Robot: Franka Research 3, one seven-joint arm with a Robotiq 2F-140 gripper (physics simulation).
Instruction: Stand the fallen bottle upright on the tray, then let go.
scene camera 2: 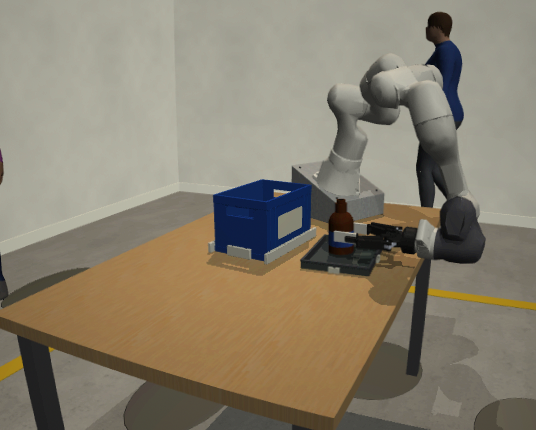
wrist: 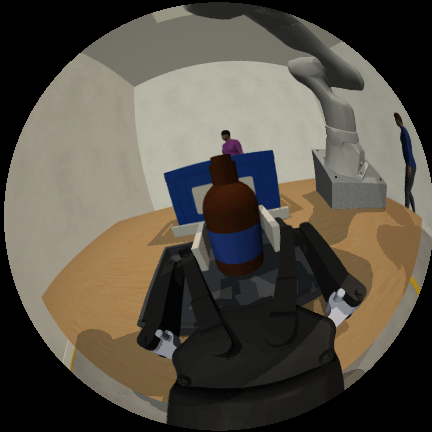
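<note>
A brown bottle [scene camera 2: 341, 222] [wrist: 233, 212] with a blue label stands upright, its neck pointing up. Its base is within the outline of the dark tray [scene camera 2: 312, 265] [wrist: 240, 288], at or very near the tray floor; whether it touches cannot be told. My gripper [scene camera 2: 352, 233] [wrist: 232, 222] reaches in level from the right in the scene view and is shut on the bottle, with one light pad on each side at label height. In the wrist view, the fingers hide parts of the tray.
A blue crate [scene camera 2: 241, 227] [wrist: 175, 199] stands left of the tray in the scene view, with pale strips along its base. The grey robot base block [scene camera 2: 367, 206] [wrist: 350, 194] is behind the tray. A person in blue [scene camera 2: 451, 65] [wrist: 408, 145] stands beyond the table [scene camera 2: 225, 310].
</note>
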